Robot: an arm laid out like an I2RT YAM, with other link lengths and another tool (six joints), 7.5 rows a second.
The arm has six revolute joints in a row. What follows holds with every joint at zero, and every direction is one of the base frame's.
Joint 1 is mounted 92.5 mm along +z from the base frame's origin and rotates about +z.
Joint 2 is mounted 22.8 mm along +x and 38.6 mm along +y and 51.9 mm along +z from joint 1 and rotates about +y.
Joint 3 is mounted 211.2 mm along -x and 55.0 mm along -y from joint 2 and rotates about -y.
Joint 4 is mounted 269.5 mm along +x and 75.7 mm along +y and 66.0 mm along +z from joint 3 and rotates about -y.
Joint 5 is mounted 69.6 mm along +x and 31.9 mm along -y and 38.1 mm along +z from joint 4 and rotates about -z.
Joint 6 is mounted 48.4 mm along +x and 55.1 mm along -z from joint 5 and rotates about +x.
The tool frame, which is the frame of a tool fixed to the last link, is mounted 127.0 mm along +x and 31.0 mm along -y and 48.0 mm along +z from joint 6; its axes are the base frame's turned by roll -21.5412, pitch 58.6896 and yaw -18.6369 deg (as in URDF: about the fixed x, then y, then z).
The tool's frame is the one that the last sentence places.
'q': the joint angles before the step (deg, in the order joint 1, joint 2, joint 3, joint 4, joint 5, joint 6). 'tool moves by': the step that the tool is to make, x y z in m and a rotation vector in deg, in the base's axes. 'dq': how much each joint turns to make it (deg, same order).
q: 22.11 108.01 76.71 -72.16 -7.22 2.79
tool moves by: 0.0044 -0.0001 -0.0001 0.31 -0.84 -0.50
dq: -0.29 0.00 0.07 0.85 -0.02 0.21
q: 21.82 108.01 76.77 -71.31 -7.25 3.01
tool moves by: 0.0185 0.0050 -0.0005 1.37 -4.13 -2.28
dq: -0.15 0.00 0.17 4.45 -0.12 2.16
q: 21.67 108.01 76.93 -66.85 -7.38 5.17
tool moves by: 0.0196 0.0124 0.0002 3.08 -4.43 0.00
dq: 0.07 -0.01 -0.02 5.26 -1.22 -0.05
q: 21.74 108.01 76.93 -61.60 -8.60 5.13
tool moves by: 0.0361 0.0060 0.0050 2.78 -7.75 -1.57
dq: -0.93 -0.01 0.00 8.31 0.24 0.64
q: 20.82 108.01 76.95 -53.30 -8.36 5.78
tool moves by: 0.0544 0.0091 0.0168 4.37 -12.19 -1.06
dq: -1.37 0.18 -0.01 13.09 0.03 -0.32
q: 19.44 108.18 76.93 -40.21 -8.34 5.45
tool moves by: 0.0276 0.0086 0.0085 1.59 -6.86 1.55
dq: -0.31 1.04 -0.02 7.76 0.02 -2.03
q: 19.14 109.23 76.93 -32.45 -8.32 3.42
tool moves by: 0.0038 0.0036 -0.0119 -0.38 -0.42 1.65
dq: 0.00 2.13 -0.02 2.17 -0.26 -1.73
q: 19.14 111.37 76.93 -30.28 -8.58 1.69
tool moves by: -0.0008 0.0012 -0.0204 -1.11 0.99 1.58
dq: -0.01 2.95 0.00 1.39 0.00 -1.76
